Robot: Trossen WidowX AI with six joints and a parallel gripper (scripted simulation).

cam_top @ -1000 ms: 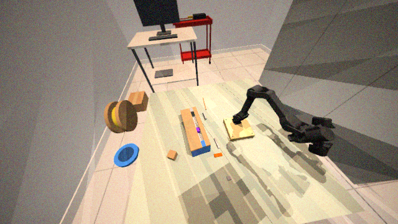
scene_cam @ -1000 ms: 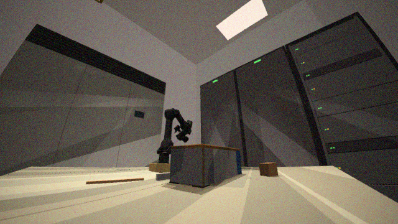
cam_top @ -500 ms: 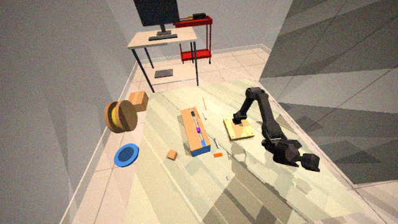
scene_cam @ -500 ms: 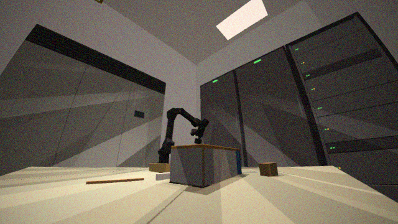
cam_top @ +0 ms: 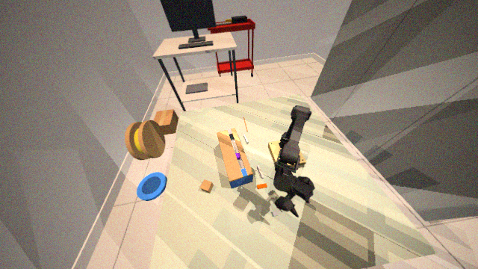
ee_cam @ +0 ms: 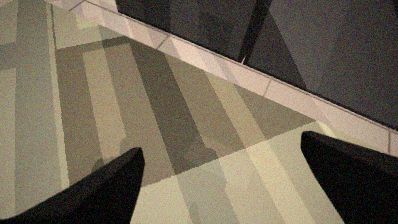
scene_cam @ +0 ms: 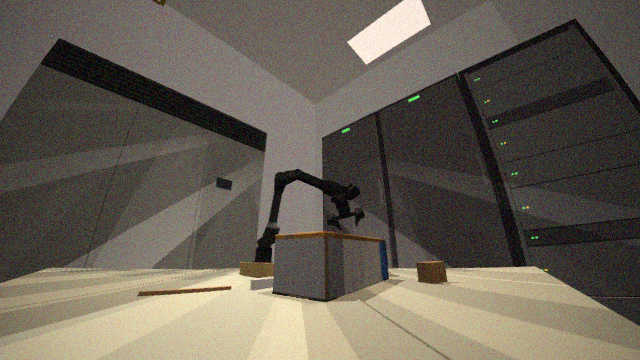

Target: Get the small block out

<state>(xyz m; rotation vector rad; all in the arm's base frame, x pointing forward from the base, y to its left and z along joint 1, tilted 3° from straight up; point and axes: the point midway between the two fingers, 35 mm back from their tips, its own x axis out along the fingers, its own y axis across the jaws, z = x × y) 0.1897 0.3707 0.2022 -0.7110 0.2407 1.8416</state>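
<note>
Right now my gripper tip is 16 cm short of the long box, 44 cm to the left of it and 15 cm above it. Round my gripper tip: thin rod (1 cm ahead, 76 cm to the right, 21 cm below); purple block (18 cm ahead, 41 cm to the right, 13 cm below); orange flat piece (8 cm ahead, 20 cm to the right, 21 cm below).
</note>
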